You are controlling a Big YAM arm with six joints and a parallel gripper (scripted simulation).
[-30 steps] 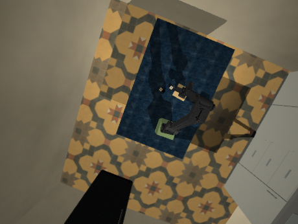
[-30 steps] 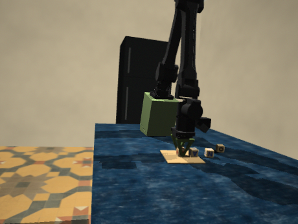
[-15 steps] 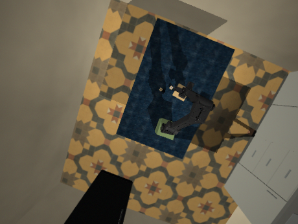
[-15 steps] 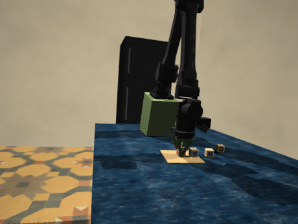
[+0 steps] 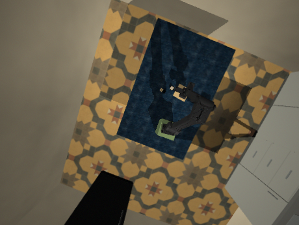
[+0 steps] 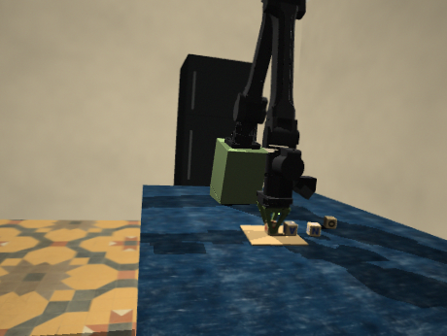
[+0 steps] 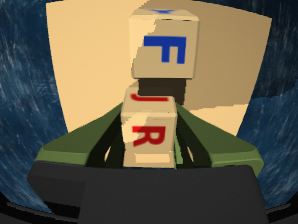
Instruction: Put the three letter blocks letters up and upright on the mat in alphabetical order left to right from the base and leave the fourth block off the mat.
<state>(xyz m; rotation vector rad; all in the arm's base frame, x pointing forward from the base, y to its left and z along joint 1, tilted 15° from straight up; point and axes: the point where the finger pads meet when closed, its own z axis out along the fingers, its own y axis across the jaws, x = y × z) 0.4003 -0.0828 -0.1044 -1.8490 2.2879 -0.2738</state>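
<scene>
Right now the tan mat is 10 mm ahead of my hand and 10 mm below it.
</scene>
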